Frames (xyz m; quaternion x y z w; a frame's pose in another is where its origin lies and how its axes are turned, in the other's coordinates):
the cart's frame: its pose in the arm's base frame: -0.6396 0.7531 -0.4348 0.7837 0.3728 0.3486 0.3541
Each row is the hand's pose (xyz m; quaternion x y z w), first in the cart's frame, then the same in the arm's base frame.
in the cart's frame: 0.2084 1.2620 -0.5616 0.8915 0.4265 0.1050 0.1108
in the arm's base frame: -0.5690 0.4972 0.9367 -0.2930 -0.4208 -0.0777 0.8550
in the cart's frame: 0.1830 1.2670 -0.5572 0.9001 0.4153 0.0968 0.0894
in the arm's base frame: -0.5759 0.4725 0.9314 -0.2801 -0.4183 -0.0554 0.8623
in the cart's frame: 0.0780 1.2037 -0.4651 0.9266 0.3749 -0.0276 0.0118
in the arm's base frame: -0.5730 0.3879 0.8035 -0.1964 -0.4818 0.0573 0.8521
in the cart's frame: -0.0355 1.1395 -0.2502 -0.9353 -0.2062 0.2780 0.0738
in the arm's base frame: -0.4749 0.2604 0.6104 -0.0978 -0.5894 0.3112 0.7390
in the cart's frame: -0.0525 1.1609 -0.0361 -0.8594 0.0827 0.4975 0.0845
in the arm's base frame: -0.3023 0.1730 0.5146 -0.0814 -0.6287 0.5908 0.4991
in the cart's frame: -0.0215 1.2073 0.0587 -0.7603 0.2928 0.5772 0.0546
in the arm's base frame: -0.1950 0.1489 0.5132 -0.1133 -0.5934 0.7363 0.3048
